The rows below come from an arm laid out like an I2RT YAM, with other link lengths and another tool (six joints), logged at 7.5 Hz.
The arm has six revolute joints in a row. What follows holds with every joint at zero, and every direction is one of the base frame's.
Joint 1 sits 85 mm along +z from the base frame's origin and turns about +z.
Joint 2 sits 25.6 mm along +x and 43.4 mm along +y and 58.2 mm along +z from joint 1 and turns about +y.
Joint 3 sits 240.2 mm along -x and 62.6 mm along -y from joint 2 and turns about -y.
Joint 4 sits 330.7 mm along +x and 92.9 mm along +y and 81 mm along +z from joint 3 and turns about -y.
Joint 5 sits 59.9 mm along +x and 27.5 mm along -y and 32.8 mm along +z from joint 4 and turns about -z.
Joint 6 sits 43.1 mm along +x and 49 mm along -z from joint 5 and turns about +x.
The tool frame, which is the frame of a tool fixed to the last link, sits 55 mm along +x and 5 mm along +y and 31 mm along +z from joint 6; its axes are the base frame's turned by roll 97.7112, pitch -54.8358 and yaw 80.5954 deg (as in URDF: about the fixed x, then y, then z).
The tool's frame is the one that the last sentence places.
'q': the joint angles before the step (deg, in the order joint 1, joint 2, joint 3, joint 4, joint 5, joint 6). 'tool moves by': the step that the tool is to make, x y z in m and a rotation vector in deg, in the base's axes. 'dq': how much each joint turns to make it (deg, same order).
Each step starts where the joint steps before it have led.
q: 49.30, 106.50, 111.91, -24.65, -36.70, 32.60
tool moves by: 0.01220, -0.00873, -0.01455, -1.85, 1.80, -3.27
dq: -1.19, -1.01, -2.77, -0.21, 1.90, 1.04
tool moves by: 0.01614, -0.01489, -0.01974, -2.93, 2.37, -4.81
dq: -1.75, -1.47, -3.63, -0.97, 2.92, 1.14
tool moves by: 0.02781, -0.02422, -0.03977, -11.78, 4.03, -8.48
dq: -2.58, 1.78, 0.55, -10.89, 7.85, -1.95
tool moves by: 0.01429, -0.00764, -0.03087, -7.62, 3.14, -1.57
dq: -1.29, 3.62, 2.31, -7.20, 2.44, -2.61
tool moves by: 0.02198, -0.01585, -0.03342, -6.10, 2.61, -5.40
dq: -1.91, 2.55, -0.32, -2.89, 4.44, 0.73
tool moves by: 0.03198, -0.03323, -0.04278, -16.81, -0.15, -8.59
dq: -2.28, 5.83, 3.65, -8.80, 14.36, -2.04
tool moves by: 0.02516, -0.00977, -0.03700, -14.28, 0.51, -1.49
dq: -0.76, 9.94, 9.11, -8.22, 10.31, -3.74
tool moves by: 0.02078, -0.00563, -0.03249, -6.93, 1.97, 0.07
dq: -1.17, 8.24, 7.31, -4.41, 3.82, -2.46
